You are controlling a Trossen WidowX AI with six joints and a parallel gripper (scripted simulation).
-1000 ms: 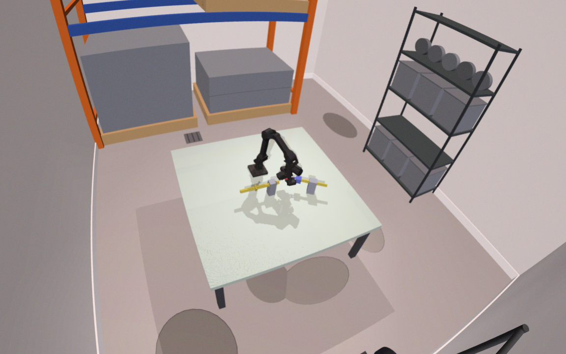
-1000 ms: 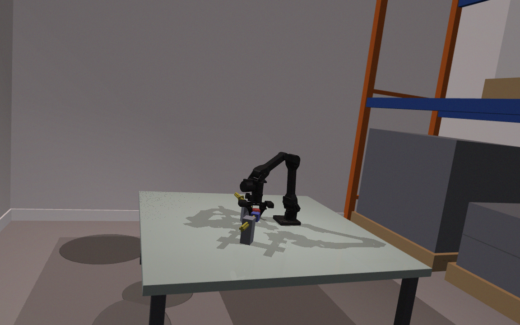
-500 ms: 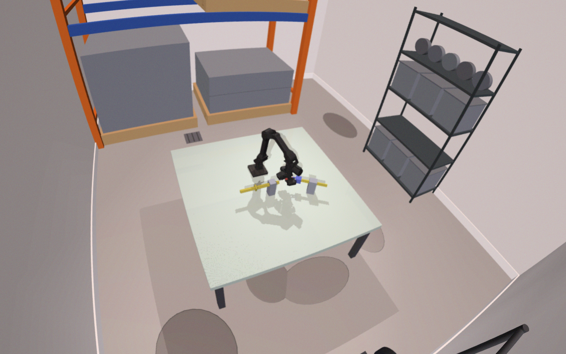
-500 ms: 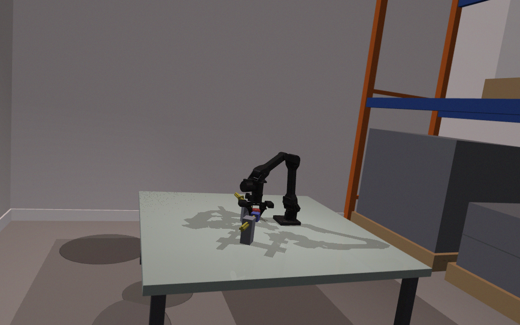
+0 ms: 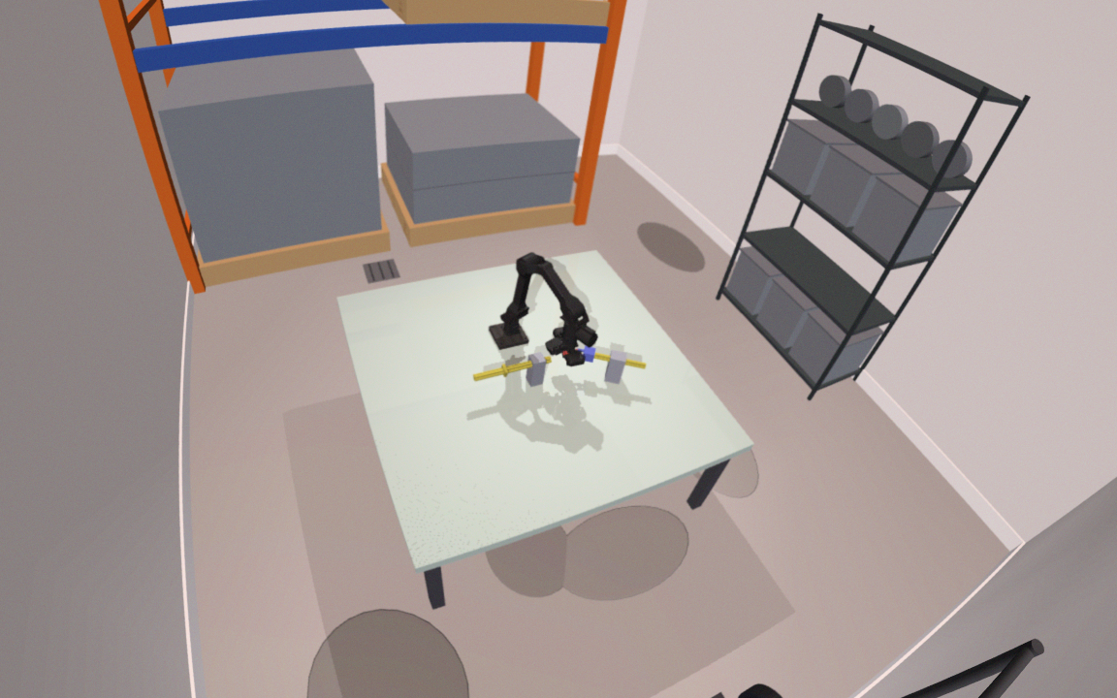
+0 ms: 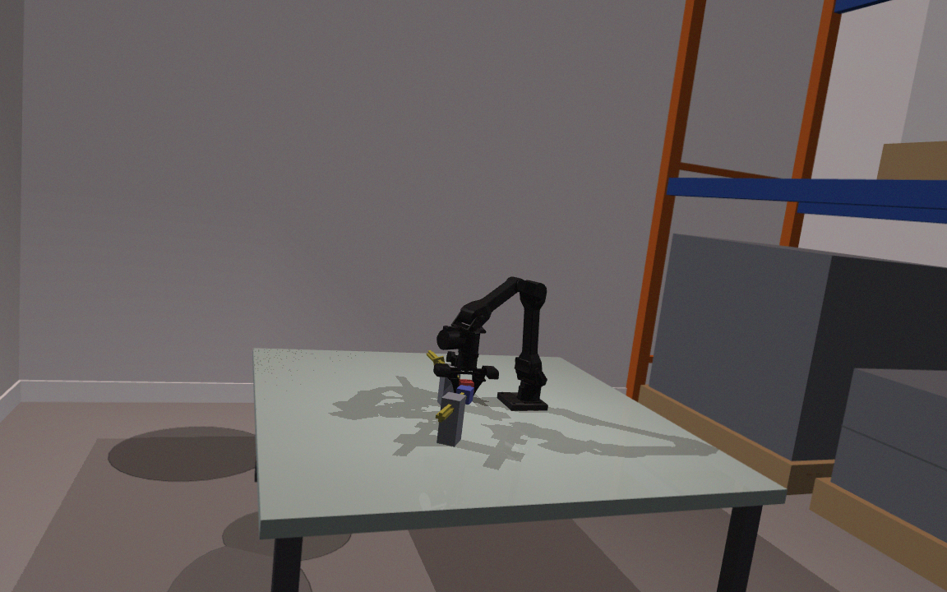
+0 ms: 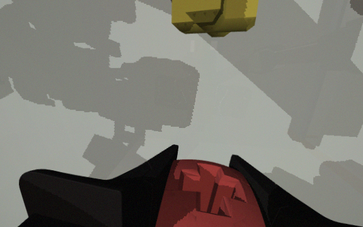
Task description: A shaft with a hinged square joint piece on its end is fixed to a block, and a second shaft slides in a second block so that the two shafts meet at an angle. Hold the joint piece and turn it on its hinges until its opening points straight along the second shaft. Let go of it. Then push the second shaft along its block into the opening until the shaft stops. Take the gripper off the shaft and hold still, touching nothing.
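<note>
My gripper tip is 1 cm to the right of the red joint piece and 4 cm below it.
</note>
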